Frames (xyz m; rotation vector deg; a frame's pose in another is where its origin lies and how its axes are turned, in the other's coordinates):
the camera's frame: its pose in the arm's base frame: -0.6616 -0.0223 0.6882 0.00 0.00 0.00
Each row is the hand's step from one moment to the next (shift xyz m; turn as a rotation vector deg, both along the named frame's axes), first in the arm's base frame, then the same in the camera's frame.
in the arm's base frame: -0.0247 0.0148 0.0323 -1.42 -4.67 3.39
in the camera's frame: -0.0247 0.0148 0.0323 -1.42 -4.67 3.39
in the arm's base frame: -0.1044 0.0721 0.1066 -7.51 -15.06 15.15
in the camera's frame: -0.1044 0.0721 0.1066 -7.51 -15.06 15.15
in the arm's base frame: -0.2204 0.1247 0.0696 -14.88 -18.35 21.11
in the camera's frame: -0.2204 0.1247 0.0696 -14.88 -18.35 21.11
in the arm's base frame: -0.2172 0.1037 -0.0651 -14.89 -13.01 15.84
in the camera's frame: -0.2172 0.1037 -0.0651 -14.89 -13.01 15.84
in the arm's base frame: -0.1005 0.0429 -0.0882 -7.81 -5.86 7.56
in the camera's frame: -0.1005 0.0429 -0.0882 -7.81 -5.86 7.56
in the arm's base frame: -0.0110 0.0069 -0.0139 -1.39 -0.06 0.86
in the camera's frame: -0.0110 0.0069 -0.0139 -1.39 -0.06 0.86
